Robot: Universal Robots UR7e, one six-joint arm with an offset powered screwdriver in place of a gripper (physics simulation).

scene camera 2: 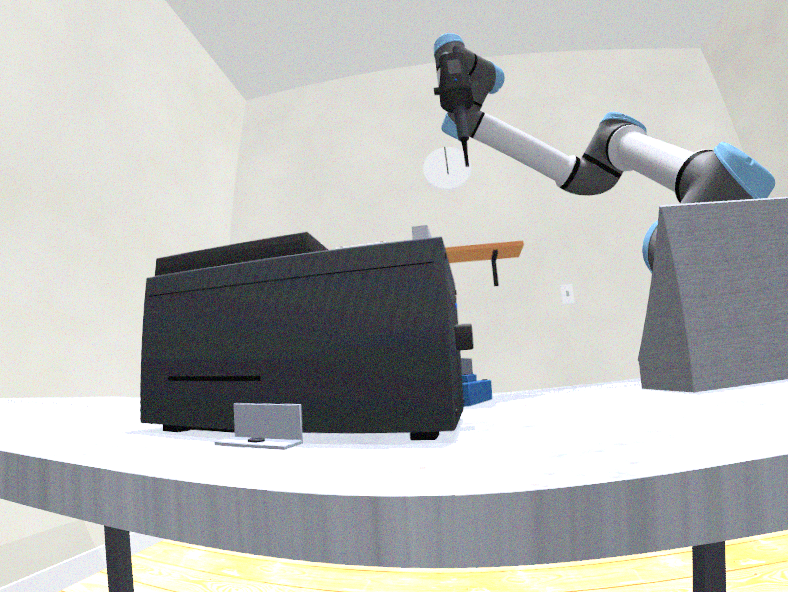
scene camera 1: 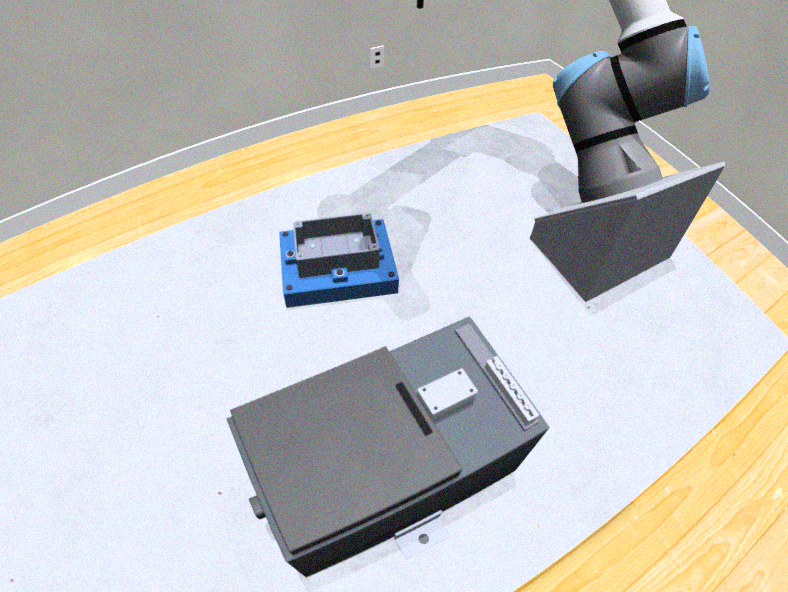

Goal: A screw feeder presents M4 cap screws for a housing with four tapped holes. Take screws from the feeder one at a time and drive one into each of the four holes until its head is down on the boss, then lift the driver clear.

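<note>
The powered screwdriver, my gripper (scene camera 1: 419, 3) (scene camera 2: 466, 165), hangs high above the table, bit pointing down, well above the feeder and the housing. Whether a screw sits on its tip is too small to tell. The open grey housing (scene camera 1: 337, 261) sits in a blue fixture (scene camera 1: 340, 293) (scene camera 2: 477, 391), with a hole at each top corner; whether any hole holds a screw is too small to tell. In scene camera 2 the housing is mostly hidden behind the feeder. The dark screw feeder (scene camera 1: 343, 446) (scene camera 2: 299, 337) stands in front, with a white scalloped rail (scene camera 1: 513, 389) on its top.
A grey angled block (scene camera 1: 621, 242) (scene camera 2: 732, 293) stands at the right, beside the arm's base. A white plate with dark holes (scene camera 1: 447, 389) lies on the feeder's top. A small metal bracket (scene camera 1: 417, 541) (scene camera 2: 267, 420) stands at the feeder's near side.
</note>
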